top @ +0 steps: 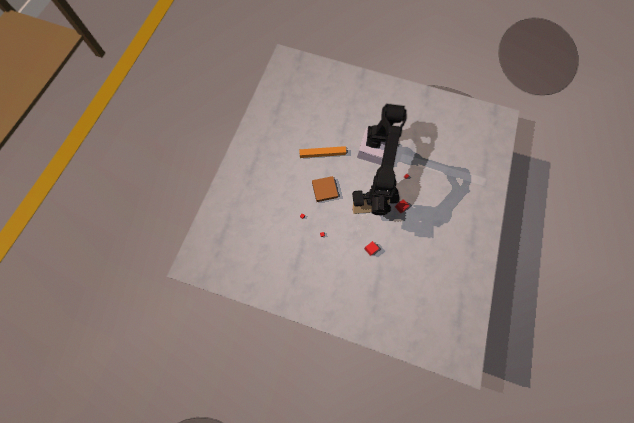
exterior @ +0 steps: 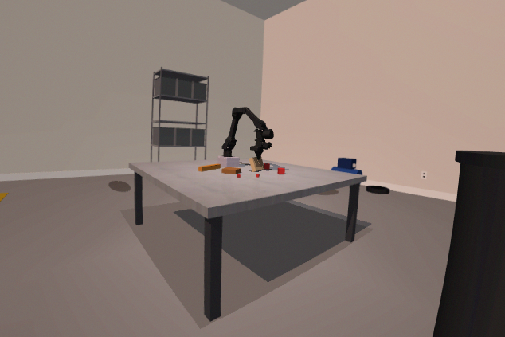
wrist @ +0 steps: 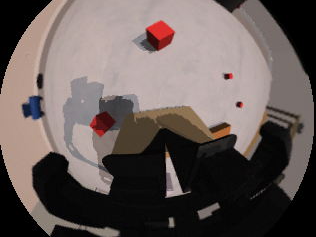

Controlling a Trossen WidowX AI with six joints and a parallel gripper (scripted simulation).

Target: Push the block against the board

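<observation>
The tan board lies 3 cm below my gripper tip, 2 cm behind it and 1 cm to the right of it. From my gripper tip the other things lie so: brown square block (22 cm to the right, 7 cm below, 5 cm behind); orange bar (26 cm to the right, 23 cm behind, 7 cm below).
</observation>
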